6 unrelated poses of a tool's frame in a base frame.
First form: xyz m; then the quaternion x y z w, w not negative.
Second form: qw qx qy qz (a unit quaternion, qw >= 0); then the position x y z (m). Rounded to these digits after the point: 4 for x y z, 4 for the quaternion.
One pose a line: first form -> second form
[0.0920 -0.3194 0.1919 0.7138 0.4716 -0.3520 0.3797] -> [0.3797 0.7138 0.4716 -0.3520 0.0920 -0.3194 0.1919]
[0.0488 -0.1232 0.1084 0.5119 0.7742 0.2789 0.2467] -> [0.2467 0.5119 0.7742 0.2789 0.0488 -0.1232 0.1084]
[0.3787 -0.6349 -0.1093 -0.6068 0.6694 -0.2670 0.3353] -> [0.3353 -0.6068 0.6694 -0.2670 0.3787 -0.6349 -0.1093]
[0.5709 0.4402 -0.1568 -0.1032 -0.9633 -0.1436 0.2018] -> [0.2018 -0.1032 -0.9633 -0.1436 0.5709 0.4402 -0.1568]
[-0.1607 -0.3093 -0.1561 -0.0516 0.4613 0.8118 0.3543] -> [0.3543 -0.0516 0.4613 0.8118 -0.1607 -0.3093 -0.1561]
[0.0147 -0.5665 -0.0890 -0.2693 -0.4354 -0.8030 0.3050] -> [0.3050 -0.2693 -0.4354 -0.8030 0.0147 -0.5665 -0.0890]
